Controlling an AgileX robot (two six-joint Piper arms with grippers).
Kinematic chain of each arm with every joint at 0, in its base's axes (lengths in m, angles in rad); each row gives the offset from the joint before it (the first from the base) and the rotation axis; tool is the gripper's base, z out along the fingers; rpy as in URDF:
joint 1: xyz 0 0 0.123 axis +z
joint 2: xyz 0 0 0 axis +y
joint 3: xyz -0.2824 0 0.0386 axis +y
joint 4: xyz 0.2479 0 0.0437 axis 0.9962 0 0.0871
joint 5: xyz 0 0 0 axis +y
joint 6: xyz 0.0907 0 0.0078 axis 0.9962 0 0.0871
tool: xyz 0 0 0 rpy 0 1.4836 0
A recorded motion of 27 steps. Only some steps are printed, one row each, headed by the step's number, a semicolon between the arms.
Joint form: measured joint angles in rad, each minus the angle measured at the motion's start. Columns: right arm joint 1, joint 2, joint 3, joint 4, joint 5, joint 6; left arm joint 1, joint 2, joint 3, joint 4, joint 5, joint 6.
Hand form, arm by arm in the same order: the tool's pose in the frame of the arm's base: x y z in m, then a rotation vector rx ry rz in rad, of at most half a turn. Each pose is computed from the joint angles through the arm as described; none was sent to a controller.
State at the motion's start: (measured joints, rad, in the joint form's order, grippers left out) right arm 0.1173 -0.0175 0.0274 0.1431 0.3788 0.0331; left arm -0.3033 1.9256 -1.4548 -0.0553 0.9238 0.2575
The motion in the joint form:
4: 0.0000 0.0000 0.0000 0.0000 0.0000 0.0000; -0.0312 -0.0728 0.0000 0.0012 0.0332 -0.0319
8: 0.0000 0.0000 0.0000 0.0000 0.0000 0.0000; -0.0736 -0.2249 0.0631 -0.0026 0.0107 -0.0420
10: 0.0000 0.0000 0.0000 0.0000 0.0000 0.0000; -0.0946 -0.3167 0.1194 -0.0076 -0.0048 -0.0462
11: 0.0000 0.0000 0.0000 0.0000 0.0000 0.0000; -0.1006 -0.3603 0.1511 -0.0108 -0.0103 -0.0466
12: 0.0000 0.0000 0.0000 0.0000 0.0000 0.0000; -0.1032 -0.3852 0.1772 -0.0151 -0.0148 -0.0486
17: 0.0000 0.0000 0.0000 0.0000 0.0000 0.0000; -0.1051 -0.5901 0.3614 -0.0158 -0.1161 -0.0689
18: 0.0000 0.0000 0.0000 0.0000 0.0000 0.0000; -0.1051 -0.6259 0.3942 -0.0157 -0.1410 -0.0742
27: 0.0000 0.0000 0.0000 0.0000 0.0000 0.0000; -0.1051 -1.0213 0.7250 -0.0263 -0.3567 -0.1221
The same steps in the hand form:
4: 0.0512 0.0109 0.1711 0.0093 1.8755 0.2447; 0.3654 -0.1312 0.2409 0.7517 2.7390 -0.0931
8: 0.0512 0.0109 0.1711 0.0093 1.8755 0.2447; 0.3340 -0.1368 0.2810 0.7648 2.6211 -0.1195
10: 0.0512 0.0109 0.1711 0.0093 1.8755 0.2447; 0.3122 -0.1362 0.2976 0.7702 2.5673 -0.1380
11: 0.0512 0.0109 0.1711 0.0093 1.8755 0.2447; 0.3016 -0.1341 0.3032 0.7709 2.5493 -0.1457
12: 0.0512 0.0109 0.1711 0.0093 1.8755 0.2447; 0.2949 -0.1324 0.3039 0.7682 2.5469 -0.1528
17: 0.0512 0.0109 0.1711 0.0093 1.8755 0.2447; 0.2503 -0.1134 0.3150 0.7065 2.4388 -0.1717
18: 0.0512 0.0109 0.1711 0.0093 1.8755 0.2447; 0.2430 -0.1101 0.3160 0.6914 2.4143 -0.1760
27: 0.0512 0.0109 0.1711 0.0093 1.8755 0.2447; 0.1633 -0.0750 0.3135 0.5488 2.1648 -0.2359

